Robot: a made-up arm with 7 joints.
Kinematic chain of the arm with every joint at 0, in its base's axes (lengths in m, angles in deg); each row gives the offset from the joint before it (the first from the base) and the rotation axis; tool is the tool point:
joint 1: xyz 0 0 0.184 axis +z
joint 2: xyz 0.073 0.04 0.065 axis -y
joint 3: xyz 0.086 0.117 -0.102 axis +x
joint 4: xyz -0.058 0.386 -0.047 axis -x
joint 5: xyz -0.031 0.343 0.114 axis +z
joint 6: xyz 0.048 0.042 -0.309 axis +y
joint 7: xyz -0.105 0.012 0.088 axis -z
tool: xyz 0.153 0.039 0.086
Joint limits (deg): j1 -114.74..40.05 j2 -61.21..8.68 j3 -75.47..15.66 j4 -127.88..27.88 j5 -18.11..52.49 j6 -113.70..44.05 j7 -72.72..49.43
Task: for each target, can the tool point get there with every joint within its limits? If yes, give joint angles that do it. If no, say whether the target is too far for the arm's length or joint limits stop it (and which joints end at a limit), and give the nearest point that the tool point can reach.
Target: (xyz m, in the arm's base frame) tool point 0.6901 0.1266 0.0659
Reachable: yes | joints -91.92 -26.58 -62.59 -103.51 4.18 -74.89 -0.60
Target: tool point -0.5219 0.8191 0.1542
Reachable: yes | joints 20.59 -42.68 -20.68 -35.64 19.47 -62.97 -17.24
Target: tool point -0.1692 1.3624 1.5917
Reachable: no: too far | nearest point -0.1095 0.8814 0.7796 | short by 0.946 m
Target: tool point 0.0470 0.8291 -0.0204
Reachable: yes | joints -25.98 -52.94 -44.83 -37.87 11.18 -36.20 21.54
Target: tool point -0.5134 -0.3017 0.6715
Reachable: no: joint limits stop it (at a limit: joint 1, joint 2, joint 3, joint 4, joint 7) | nearest point -0.3372 0.0735 0.6038 | short by 0.420 m
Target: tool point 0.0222 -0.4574 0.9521
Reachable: no: joint limits stop it (at a limit: joint 1, joint 3, joint 4, joint 5, joint 6, joint 7) | nearest point 0.1344 -0.4149 0.7714 | short by 0.217 m
